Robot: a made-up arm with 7 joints.
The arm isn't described. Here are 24 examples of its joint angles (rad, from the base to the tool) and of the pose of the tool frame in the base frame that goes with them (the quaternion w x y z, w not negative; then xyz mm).
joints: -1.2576 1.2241 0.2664 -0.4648 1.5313 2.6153 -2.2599
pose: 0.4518 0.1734 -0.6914 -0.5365 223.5 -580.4 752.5
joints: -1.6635 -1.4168 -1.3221 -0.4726 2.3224 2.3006 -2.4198
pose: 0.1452 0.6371 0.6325 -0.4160 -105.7 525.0 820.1
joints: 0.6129 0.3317 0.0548 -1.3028 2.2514 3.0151 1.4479
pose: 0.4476 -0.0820 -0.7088 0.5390 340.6 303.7 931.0
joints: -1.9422 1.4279 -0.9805 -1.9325 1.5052 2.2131 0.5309
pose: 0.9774 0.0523 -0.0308 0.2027 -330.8 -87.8 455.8
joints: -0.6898 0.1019 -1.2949 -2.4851 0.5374 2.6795 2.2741
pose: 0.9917 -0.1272 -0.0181 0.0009 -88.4 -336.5 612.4
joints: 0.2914 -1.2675 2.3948 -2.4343 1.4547 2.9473 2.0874
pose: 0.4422 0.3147 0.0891 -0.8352 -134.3 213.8 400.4
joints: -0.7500 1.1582 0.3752 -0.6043 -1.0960 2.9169 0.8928
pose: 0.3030 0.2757 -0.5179 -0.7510 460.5 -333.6 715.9
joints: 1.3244 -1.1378 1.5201 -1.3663 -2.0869 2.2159 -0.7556
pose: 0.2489 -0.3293 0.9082 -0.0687 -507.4 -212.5 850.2
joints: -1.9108 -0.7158 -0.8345 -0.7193 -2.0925 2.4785 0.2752
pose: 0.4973 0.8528 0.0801 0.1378 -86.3 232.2 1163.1
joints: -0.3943 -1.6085 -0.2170 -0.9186 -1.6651 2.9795 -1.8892
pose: 0.1145 0.8576 0.3376 0.3708 -438.6 161.5 984.4
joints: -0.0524 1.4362 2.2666 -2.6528 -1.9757 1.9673 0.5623
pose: 0.7690 0.5488 -0.1564 0.2882 -90.1 239.8 848.7
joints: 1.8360 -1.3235 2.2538 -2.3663 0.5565 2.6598 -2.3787
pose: 0.5695 0.1228 0.4218 -0.6947 -331.6 -116.5 429.6
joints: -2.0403 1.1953 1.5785 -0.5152 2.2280 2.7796 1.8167
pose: 0.1390 -0.3817 -0.8090 -0.4249 -116.2 -575.3 919.6
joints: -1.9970 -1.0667 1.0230 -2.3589 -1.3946 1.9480 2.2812
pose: 0.2766 0.2043 0.8616 0.3733 166.8 -289.8 807.9
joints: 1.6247 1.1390 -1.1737 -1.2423 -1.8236 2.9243 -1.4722
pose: 0.0273 0.6472 0.2930 -0.7032 261.5 422.8 688.9
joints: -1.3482 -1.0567 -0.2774 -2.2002 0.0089 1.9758 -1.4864
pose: 0.6101 -0.1664 -0.3747 -0.6780 -53.0 -252.1 994.5
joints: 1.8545 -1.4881 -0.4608 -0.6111 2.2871 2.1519 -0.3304
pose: 0.2693 -0.5915 -0.5112 -0.5624 115.7 -486.0 930.2
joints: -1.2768 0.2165 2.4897 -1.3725 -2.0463 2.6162 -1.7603
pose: 0.1714 -0.5000 -0.6947 0.4878 142.9 307.0 1088.2
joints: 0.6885 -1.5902 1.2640 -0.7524 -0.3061 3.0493 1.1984
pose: 0.2369 0.7572 0.2139 0.5698 -569.3 -83.8 730.6
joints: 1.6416 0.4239 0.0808 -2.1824 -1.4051 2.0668 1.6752
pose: 0.8484 0.2382 -0.4329 -0.1899 -78.7 292.5 555.0
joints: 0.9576 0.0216 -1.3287 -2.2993 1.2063 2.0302 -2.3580
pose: 0.8691 0.4454 -0.1607 -0.1434 333.7 -109.1 656.5
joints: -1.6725 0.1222 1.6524 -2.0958 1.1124 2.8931 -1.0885
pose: 0.6272 0.4281 -0.2150 -0.6141 401.1 -57.9 732.9
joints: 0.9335 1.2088 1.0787 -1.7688 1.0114 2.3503 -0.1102
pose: 0.6387 -0.2479 0.6791 -0.2636 -231.5 374.8 606.8
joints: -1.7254 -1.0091 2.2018 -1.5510 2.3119 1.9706 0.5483
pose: 0.2160 0.1848 0.5542 -0.7823 333.8 293.7 611.3
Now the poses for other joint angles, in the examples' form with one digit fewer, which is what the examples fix.
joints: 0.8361 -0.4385 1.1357 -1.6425 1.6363 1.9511 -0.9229
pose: 0.668 0.339 0.506 0.427 -318 298 922
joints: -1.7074 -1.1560 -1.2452 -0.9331 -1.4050 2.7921 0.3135
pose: 0.625 0.621 0.432 0.193 -239 372 944
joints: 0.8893 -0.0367 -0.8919 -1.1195 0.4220 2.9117 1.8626
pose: 0.186 -0.733 -0.308 0.578 303 43 1110
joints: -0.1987 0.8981 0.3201 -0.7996 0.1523 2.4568 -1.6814
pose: 0.909 0.161 -0.383 -0.031 563 -20 808
